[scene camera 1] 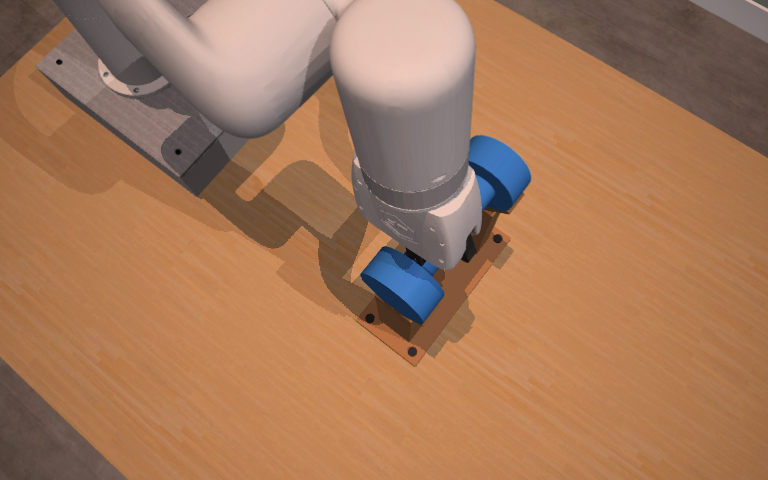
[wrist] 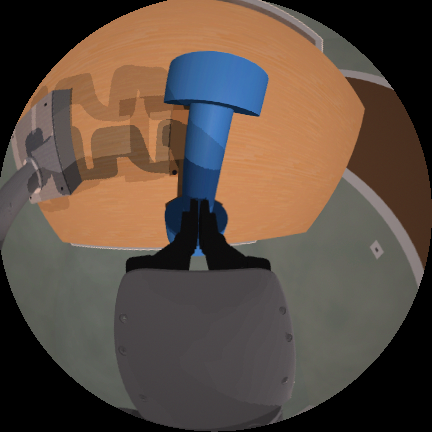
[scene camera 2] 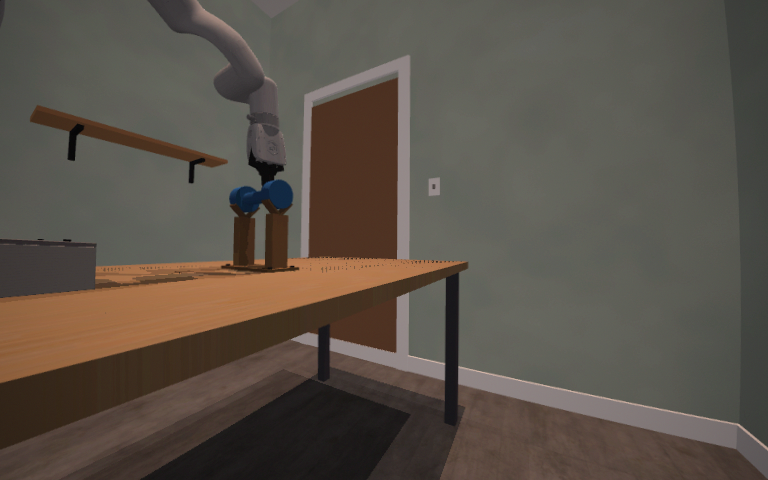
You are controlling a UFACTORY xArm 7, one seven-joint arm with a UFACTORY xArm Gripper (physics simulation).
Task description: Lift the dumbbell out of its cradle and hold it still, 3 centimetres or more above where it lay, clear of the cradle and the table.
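Places are measured from the arm's base along level axes (x ahead, y left, z up), in centimetres.
Pixels of known places: gripper, fingertip midpoint: [scene camera 1: 424, 250] [wrist: 197, 209]; arm's base, link origin: [scene camera 1: 143, 61].
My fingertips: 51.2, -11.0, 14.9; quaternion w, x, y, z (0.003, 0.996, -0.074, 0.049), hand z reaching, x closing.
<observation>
Ahead of a thing's pixels: the offset from my fingertips to its middle, as dx, dy, dz. Level surfaces: height alone.
The blue dumbbell @[+0.8, +3.8, -1.8] [scene camera 1: 402, 285] [scene camera 2: 277, 194] [wrist: 209, 145] lies level in its cradle, with a round head over each post. The wooden cradle @[+0.8, +3.7, -13.3] [scene camera 1: 453, 291] [scene camera 2: 276, 240] [wrist: 178, 125] has two upright posts with V-shaped tops on a flat base plate. My gripper [scene camera 2: 267, 180] [wrist: 197, 209] is shut, its black fingers together with no gap that holds the handle. In the wrist view the fingertips overlap the handle's near end; in scene camera 2 they are at the top of the dumbbell, between the heads. In scene camera 1 the gripper body hides the fingertips and part of the handle.
The wooden table @[dz -22.8] [scene camera 1: 594, 339] [scene camera 2: 362, 283] [wrist: 280, 190] carries the cradle and the arm's grey base block [scene camera 1: 141, 118] [scene camera 2: 45, 268] [wrist: 62, 145]. A wall shelf [scene camera 2: 130, 137] and a brown door [scene camera 2: 353, 181] are in the background.
</observation>
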